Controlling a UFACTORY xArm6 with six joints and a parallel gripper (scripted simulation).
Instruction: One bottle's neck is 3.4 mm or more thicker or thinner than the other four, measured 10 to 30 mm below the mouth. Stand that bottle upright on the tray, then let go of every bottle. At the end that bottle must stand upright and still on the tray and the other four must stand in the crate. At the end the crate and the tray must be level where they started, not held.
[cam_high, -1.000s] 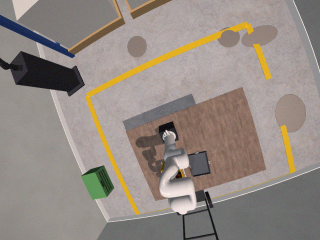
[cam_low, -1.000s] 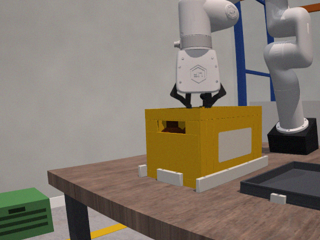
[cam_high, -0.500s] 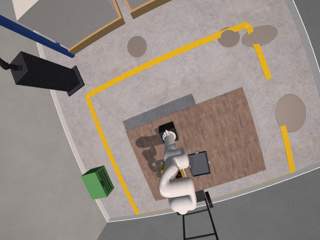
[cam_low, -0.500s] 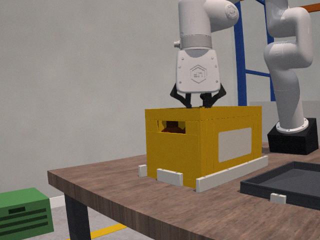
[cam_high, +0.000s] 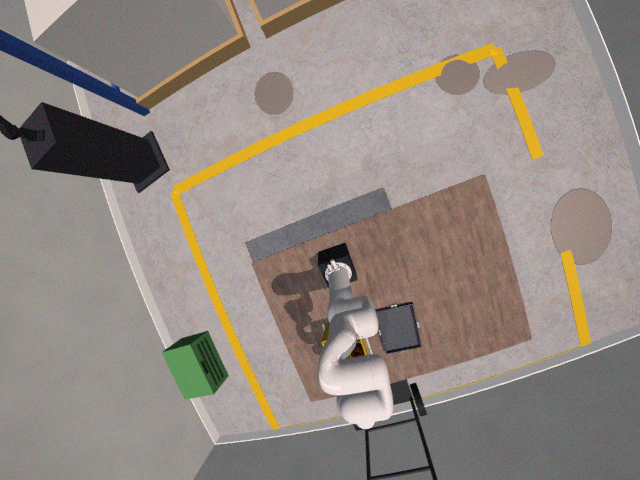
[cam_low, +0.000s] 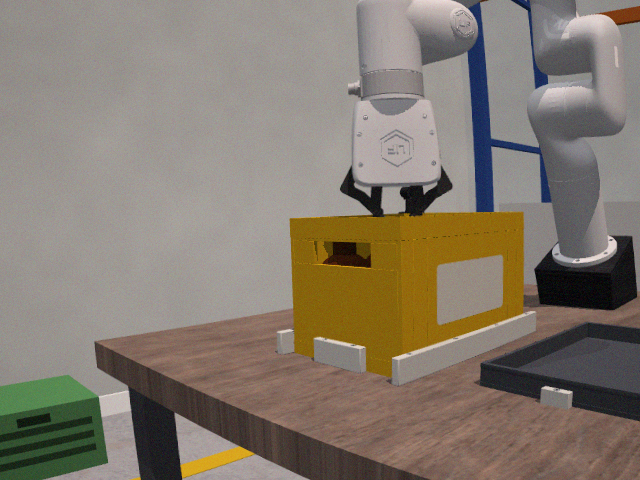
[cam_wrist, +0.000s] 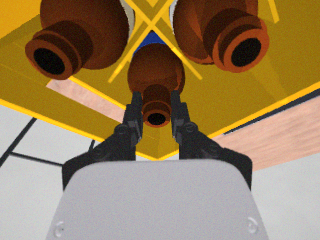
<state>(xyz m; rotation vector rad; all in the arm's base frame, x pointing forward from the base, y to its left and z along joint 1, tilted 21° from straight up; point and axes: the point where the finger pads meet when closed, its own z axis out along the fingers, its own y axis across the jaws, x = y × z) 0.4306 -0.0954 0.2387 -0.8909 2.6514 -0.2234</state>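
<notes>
Right now my hand is 9 cm past the yellow crate, 7 cm above it and 3 cm to the left of it. Round my hand: dark tray: 24 cm to the left, 15 cm below, 6 cm behind.
</notes>
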